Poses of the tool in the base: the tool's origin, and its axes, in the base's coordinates. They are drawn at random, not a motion.
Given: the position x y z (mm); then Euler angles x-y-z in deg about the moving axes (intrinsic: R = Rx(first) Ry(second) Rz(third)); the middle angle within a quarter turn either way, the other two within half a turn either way.
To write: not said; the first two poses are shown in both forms.
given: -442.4, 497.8, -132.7, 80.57, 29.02, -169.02
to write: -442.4, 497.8, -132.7, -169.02, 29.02, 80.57
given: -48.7, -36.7, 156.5, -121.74, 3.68, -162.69
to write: -48.7, -36.7, 156.5, -162.69, 3.68, -121.74
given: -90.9, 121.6, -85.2, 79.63, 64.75, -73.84
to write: -90.9, 121.6, -85.2, -73.84, 64.75, 79.63
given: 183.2, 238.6, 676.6, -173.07, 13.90, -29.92
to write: 183.2, 238.6, 676.6, -29.92, 13.90, -173.07
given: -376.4, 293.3, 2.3, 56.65, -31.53, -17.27
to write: -376.4, 293.3, 2.3, -17.27, -31.53, 56.65
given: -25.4, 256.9, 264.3, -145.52, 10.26, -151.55
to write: -25.4, 256.9, 264.3, -151.55, 10.26, -145.52
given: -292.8, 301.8, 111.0, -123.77, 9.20, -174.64
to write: -292.8, 301.8, 111.0, -174.64, 9.20, -123.77
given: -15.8, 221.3, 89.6, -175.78, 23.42, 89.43
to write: -15.8, 221.3, 89.6, 89.43, 23.42, -175.78
